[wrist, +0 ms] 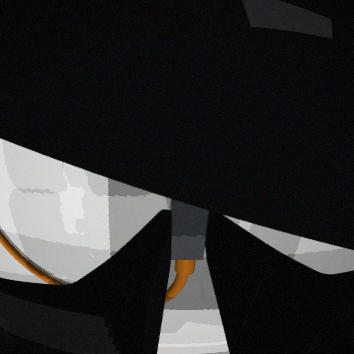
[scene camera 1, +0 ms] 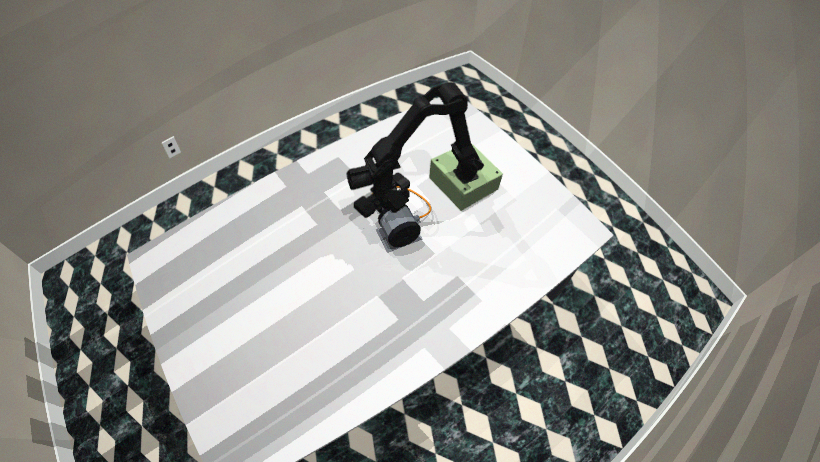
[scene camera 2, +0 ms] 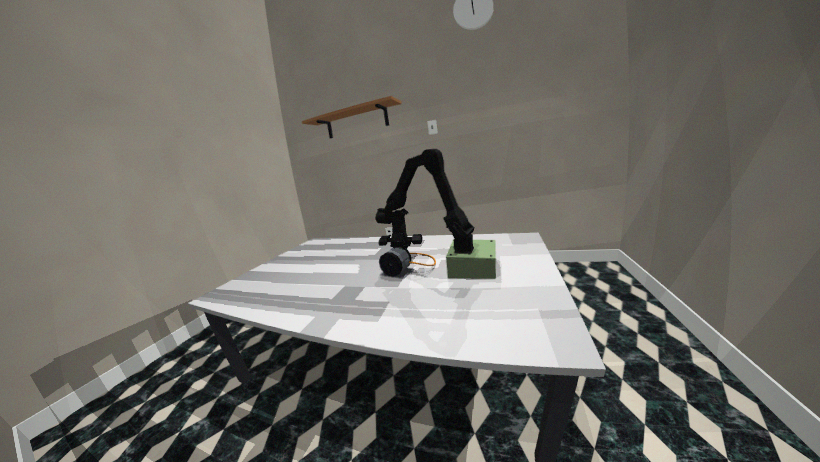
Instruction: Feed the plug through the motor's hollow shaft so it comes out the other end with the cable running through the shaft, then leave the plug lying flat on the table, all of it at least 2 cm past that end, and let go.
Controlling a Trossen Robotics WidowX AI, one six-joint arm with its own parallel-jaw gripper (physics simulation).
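Frame: origin at the arm's base, x ahead, y left, z up, level; centimetres.
Where they show: gripper, between the fingertips: (scene camera 1: 381, 210); arm's base, origin of its link: (scene camera 1: 465, 174) (scene camera 2: 464, 250).
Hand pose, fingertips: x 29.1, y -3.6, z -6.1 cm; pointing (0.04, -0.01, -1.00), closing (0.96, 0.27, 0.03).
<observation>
Things, the pixels of their centre, and the offset from my fingertips. "spot": a spot on its surface instead. Level surfaces: height alone.
- grey motor, middle of its body: (scene camera 1: 400, 224) (scene camera 2: 396, 261) dz +2.4, dx -1.7, dy +9.0 cm
- orange cable, a spot on its surface: (scene camera 1: 429, 204) spot: dz +0.1, dx -14.7, dy +5.0 cm
- white table, height of its surface: dz -2.7 cm
The grey motor (scene camera 1: 395, 220) (scene camera 2: 394, 262) with a black round end lies on its side on the table. My gripper (wrist: 187, 219) is shut on the dark rectangular plug (wrist: 188, 245), close to the motor's end away from scene camera 2. In the wrist view a large black surface covers the plug's front end; whether it is in the shaft cannot be told. The orange cable (scene camera 1: 429, 204) (scene camera 2: 434, 260) (wrist: 20, 260) leaves the plug's rear and also shows as a loop beside the motor. The fingertips and plug are hidden in both scene views.
The white table (scene camera 1: 258, 338) (scene camera 2: 487, 338) carries the motor and a green base box (scene camera 1: 465, 192) (scene camera 2: 471, 268) under the arm, to the right of the motor in both scene views. The cable loop lies between the motor and this box.
</observation>
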